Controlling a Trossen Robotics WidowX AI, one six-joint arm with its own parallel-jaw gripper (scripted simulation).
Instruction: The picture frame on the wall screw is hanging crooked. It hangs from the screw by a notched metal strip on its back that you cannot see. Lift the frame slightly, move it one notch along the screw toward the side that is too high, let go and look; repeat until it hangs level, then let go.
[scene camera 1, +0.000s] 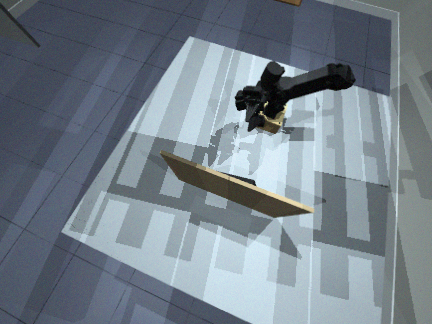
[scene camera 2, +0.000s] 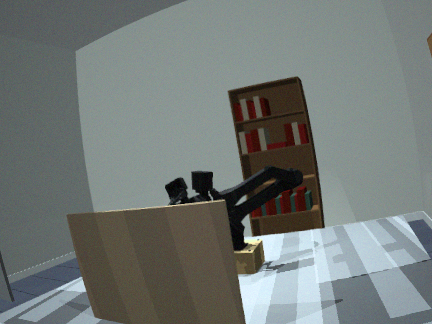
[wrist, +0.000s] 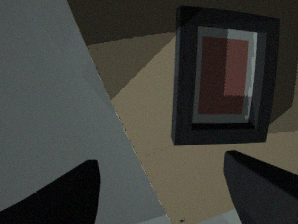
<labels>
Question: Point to a tan wall panel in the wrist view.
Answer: At 134, 54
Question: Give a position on a tan wall panel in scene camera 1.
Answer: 261, 200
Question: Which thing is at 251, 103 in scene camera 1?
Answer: My gripper.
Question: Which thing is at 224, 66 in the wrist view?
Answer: A picture frame.
</labels>
